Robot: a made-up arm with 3 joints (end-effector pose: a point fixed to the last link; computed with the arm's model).
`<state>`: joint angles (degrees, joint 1 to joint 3).
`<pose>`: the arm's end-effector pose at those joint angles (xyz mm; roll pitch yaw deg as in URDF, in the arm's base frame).
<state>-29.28 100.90 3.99</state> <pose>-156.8 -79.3 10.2 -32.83 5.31 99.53</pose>
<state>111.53 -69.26 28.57</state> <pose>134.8 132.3 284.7 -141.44 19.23 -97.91</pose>
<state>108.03 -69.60 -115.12</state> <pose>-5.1 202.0 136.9 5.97 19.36 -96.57</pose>
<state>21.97 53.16 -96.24</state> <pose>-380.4 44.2 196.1 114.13 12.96 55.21</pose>
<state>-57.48 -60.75 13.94</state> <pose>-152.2 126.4 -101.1 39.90 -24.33 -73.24</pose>
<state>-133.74 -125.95 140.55</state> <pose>-110.2 27.8 -14.9 -0.78 25.10 -63.37</pose>
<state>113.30 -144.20 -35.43</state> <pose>-18.2 47.7 170.9 -90.93 -48.15 -61.26</pose>
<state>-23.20 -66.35 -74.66</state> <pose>-80.8 183.6 -9.5 96.10 -9.09 -68.07</pose>
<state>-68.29 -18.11 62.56</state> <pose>-214.2 82.8 -135.2 -24.58 -62.01 -41.48</pose>
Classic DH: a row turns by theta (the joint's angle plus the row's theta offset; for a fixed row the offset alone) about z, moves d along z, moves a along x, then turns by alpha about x. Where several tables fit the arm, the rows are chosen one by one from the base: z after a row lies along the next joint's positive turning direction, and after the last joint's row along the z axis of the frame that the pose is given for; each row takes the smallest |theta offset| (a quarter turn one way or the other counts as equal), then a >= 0, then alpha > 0; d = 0 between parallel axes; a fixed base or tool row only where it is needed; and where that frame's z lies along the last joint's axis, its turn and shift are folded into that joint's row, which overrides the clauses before.
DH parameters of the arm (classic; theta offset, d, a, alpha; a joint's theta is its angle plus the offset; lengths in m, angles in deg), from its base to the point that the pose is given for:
base (fixed): 0 0.09 0 -90
joint 1: 0 0.03 -0.19 90
joint 2: 90 0.05 0.11 -90
joint 3: 0 0.11 -0.1 90
tool (fixed): -90 -0.05 0 0

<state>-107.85 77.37 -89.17</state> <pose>161.3 -42.7 -245.5 -19.09 -12.01 93.93</pose>
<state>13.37 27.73 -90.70</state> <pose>-364.0 121.5 125.8 97.01 11.81 28.38</pose>
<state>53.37 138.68 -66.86</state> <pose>-159.5 -130.3 201.2 108.47 -37.06 124.16</pose>
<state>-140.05 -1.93 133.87</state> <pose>125.6 176.9 -219.7 44.51 -39.92 -177.48</pose>
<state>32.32 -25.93 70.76</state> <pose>-164.7 104.9 345.6 -86.22 28.74 -29.91</pose>
